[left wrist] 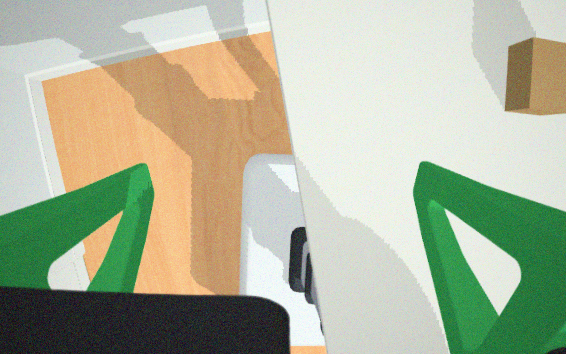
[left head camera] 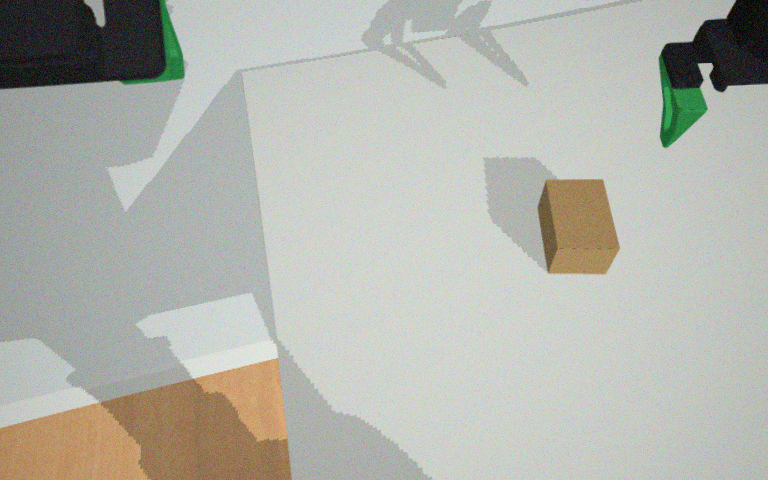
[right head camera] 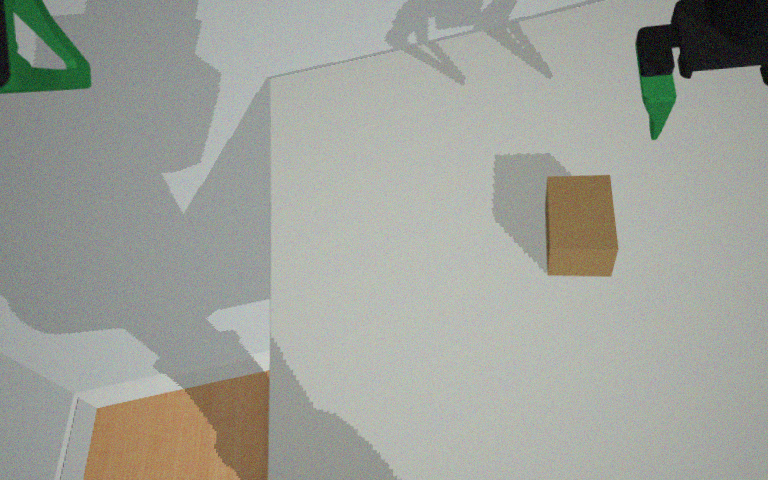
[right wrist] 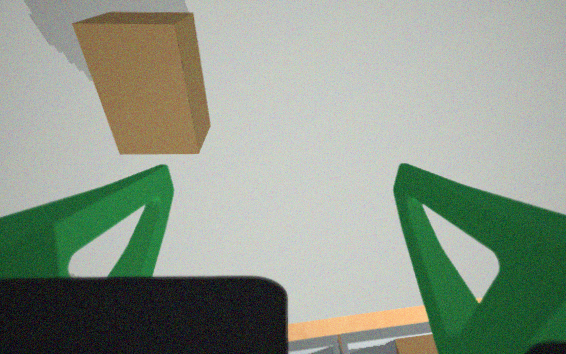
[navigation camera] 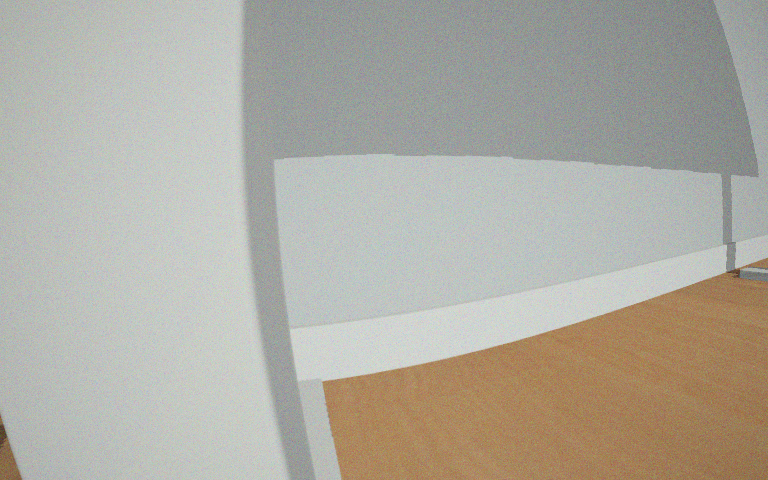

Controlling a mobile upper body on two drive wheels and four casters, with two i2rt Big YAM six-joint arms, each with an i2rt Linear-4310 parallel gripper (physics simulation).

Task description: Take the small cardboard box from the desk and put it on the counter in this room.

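Places are measured from the left arm's base along level axes (x right, y ahead, z up), in millimetres.
Pixels of known places: left gripper, fingertip midpoint: [left wrist: 283, 177] [left head camera: 90, 73] [right head camera: 13, 86]; right gripper, fingertip midpoint: [left head camera: 723, 140] [right head camera: 722, 130] [right wrist: 283, 176].
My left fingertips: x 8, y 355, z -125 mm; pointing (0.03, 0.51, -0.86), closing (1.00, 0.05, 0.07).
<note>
Behind a point stands the place of what it marks.
The small brown cardboard box [left head camera: 583, 215] {x 366, y 470, z -411 mm} [right head camera: 580, 212] {x 364, y 471, z -411 mm} [left wrist: 549, 77] {x 362, y 471, z -411 mm} [right wrist: 142, 90] {x 365, y 478, z -411 mm} stands on the white desk [left head camera: 396, 237] {x 171, y 479, z -461 mm} [right head camera: 396, 237] {x 171, y 479, z -461 mm} [left wrist: 370, 125] {x 142, y 396, z -461 mm} [right wrist: 350, 100] {x 517, y 449, z -461 mm}. My right gripper [right wrist: 283, 176] {x 459, y 475, z -311 mm} is open and empty above the desk; in the right wrist view the box lies beyond the left fingertip, outside the gap. In both head views one of its green fingers shows above and right of the box. My left gripper [left wrist: 283, 177] {x 9, y 355, z -125 mm} is open and empty over the desk's left edge, with the box far to its right. The counter cannot be made out in these views.
A pale wall [left head camera: 186, 237] {x -232, y 737, z -827 mm} [navigation camera: 481, 226] {x 400, y 897, z -1201 mm} with a white baseboard [navigation camera: 453, 331] {x 338, y 867, z -1366 mm} stands behind the desk. Wooden floor [left head camera: 237, 418] {x -246, y 580, z -1411 mm} [left wrist: 165, 215] {x -336, y 76, z -1411 mm} [navigation camera: 538, 418] {x 392, y 660, z -1411 mm} lies left of the desk. Part of the robot's white base [left wrist: 265, 210] {x 37, y 159, z -1150 mm} shows beside the desk edge.
</note>
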